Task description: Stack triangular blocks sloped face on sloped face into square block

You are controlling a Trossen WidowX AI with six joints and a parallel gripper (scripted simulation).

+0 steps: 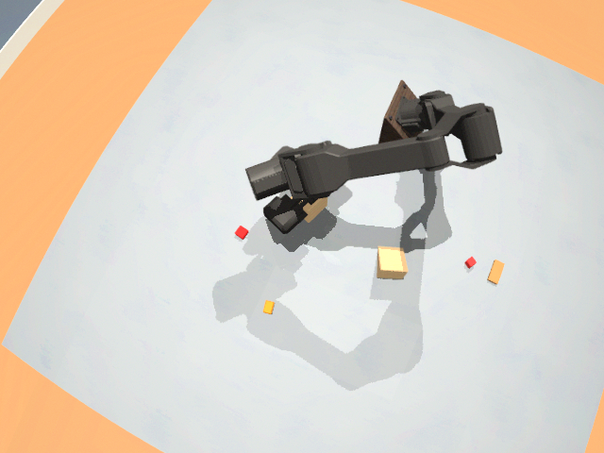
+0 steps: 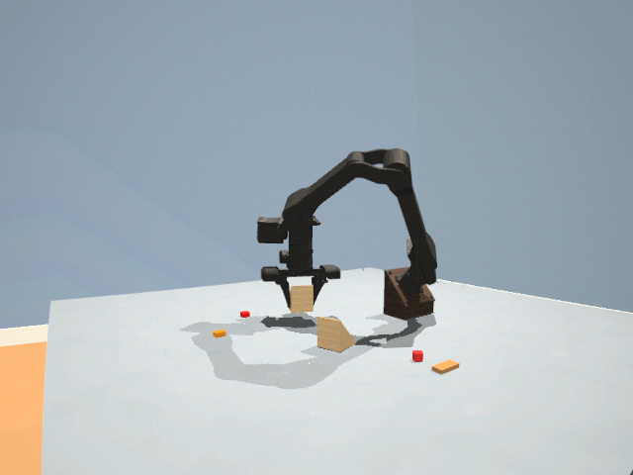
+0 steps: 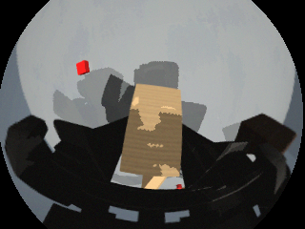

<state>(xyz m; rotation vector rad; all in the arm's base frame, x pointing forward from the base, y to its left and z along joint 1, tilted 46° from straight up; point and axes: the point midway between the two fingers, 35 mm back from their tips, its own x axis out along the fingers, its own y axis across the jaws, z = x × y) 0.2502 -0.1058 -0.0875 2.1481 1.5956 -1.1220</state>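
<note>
Now: gripper tip 1 cm to the right of the tan triangular block and 1 cm below it. From my gripper tip the other things lie so: orange piece 22 cm ahead, 1 cm to the right, 3 cm below.
</note>
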